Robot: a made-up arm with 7 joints. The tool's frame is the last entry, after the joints. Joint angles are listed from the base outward. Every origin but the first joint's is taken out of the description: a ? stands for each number. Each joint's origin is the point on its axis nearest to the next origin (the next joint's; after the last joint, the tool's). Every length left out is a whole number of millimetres.
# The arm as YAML. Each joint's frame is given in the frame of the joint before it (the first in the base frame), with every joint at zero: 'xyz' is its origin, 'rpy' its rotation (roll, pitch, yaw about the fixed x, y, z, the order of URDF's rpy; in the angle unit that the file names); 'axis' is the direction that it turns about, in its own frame. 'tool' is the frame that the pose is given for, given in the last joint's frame.
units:
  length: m
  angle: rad
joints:
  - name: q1
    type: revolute
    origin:
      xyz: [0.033, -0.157, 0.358]
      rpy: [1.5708, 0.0, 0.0]
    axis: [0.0, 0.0, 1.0]
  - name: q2
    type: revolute
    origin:
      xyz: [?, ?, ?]
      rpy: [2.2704, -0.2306, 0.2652]
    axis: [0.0, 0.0, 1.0]
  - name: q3
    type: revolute
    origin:
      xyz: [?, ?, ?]
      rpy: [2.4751, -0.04, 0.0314]
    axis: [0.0, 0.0, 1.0]
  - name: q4
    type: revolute
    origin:
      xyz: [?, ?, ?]
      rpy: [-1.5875, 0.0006, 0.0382]
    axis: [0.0, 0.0, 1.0]
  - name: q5
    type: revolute
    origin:
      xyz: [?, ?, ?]
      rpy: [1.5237, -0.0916, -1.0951]
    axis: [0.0, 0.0, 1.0]
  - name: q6
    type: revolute
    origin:
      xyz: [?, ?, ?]
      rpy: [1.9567, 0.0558, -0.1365]
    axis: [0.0, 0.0, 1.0]
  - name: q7
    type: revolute
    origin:
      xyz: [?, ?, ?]
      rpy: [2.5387, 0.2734, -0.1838]
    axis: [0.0, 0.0, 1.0]
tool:
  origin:
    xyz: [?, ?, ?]
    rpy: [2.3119, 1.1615, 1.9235]
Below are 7 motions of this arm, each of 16 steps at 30 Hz.
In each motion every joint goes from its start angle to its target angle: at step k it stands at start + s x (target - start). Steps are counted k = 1, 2, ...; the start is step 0. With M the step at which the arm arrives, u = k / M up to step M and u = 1 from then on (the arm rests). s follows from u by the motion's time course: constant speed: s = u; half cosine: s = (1 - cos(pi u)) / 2; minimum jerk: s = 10 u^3 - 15 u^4 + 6 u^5.
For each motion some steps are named. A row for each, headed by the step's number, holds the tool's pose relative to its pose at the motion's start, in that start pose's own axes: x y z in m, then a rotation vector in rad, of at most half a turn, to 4 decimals.
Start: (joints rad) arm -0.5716 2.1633 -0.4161 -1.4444 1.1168 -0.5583 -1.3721
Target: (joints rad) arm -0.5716 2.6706 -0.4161 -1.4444 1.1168 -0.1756 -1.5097
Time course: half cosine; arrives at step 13
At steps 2, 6, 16:
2: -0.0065 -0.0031 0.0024 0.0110 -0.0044 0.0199
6: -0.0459 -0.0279 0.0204 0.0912 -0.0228 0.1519
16: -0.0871 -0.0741 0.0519 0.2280 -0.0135 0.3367

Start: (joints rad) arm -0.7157 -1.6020 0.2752 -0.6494 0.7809 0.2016 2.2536
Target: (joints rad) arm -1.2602 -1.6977 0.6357 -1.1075 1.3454 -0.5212 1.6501
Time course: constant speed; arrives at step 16
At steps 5, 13, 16:
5: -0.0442 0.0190 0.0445 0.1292 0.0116 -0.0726
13: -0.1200 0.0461 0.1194 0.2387 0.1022 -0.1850
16: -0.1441 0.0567 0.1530 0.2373 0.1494 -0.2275

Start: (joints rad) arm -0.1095 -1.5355 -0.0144 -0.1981 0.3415 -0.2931 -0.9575
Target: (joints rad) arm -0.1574 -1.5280 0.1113 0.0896 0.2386 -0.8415 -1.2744
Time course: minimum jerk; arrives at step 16
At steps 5, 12, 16:
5: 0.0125 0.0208 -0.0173 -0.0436 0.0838 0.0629
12: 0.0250 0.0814 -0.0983 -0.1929 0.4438 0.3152
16: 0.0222 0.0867 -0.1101 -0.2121 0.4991 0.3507

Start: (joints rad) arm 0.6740 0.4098 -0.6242 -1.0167 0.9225 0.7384 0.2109
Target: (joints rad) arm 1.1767 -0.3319 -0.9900 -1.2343 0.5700 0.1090 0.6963
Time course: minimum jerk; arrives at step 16
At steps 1, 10, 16:
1: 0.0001 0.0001 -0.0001 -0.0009 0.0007 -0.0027
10: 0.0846 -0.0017 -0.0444 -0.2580 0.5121 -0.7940
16: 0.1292 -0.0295 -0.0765 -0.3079 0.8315 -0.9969

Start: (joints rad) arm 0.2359 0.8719 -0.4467 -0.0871 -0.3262 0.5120 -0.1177
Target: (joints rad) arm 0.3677 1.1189 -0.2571 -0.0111 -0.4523 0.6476 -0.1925
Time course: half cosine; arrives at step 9
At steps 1, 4, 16:
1: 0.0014 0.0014 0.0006 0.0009 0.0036 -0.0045
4: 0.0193 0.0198 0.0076 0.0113 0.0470 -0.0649
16: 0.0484 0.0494 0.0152 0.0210 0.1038 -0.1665

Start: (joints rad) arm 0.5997 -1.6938 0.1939 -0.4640 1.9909 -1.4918 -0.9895
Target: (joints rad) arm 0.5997 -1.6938 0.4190 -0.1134 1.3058 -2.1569 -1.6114
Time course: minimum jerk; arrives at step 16
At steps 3, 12, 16:
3: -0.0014 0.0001 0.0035 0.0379 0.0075 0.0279
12: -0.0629 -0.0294 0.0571 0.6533 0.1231 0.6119
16: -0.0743 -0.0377 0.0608 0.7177 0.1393 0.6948

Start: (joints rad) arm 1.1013 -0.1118 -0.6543 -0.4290 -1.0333 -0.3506 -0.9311
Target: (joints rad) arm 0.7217 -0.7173 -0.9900 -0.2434 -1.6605 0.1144 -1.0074
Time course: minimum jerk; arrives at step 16
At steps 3, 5, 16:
3: 0.0038 -0.0058 0.0073 0.0243 0.0088 -0.0289
5: 0.0141 -0.0219 0.0258 0.0868 0.0294 -0.1112
16: 0.0564 -0.1174 0.1126 0.3696 0.0129 -0.7560

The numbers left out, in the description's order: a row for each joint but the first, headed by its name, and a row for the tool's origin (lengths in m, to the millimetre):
q2: -0.026 0.114 0.0
q3: 0.058 -0.208 0.0
q4: 0.141 -0.06 0.0
q5: -0.169 -0.073 0.0
q6: -0.146 0.087 0.0
q7: 0.219 0.058 0.0
tool: 0.109 0.014 0.0

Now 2 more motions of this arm.
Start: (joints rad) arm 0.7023 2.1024 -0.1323 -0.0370 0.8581 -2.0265 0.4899
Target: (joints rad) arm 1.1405 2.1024 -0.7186 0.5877 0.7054 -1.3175 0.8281
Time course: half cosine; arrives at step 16
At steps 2, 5, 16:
2: -0.0061 -0.0031 -0.0073 0.0084 -0.0171 0.0046
5: -0.0307 -0.0183 -0.0448 0.0480 -0.1001 0.0332
16: -0.0319 -0.0700 -0.2114 0.1518 -0.4455 0.2627

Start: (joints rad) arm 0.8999 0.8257 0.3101 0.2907 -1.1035 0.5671 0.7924
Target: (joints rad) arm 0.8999 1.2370 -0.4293 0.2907 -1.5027 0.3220 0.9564
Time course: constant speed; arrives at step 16
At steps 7, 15, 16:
7: 0.0272 0.0194 0.0039 0.1551 0.4898 -0.1787
15: 0.0520 0.0360 -0.0128 0.4012 1.0230 -0.2395
16: 0.0540 0.0383 -0.0162 0.4388 1.0843 -0.2360

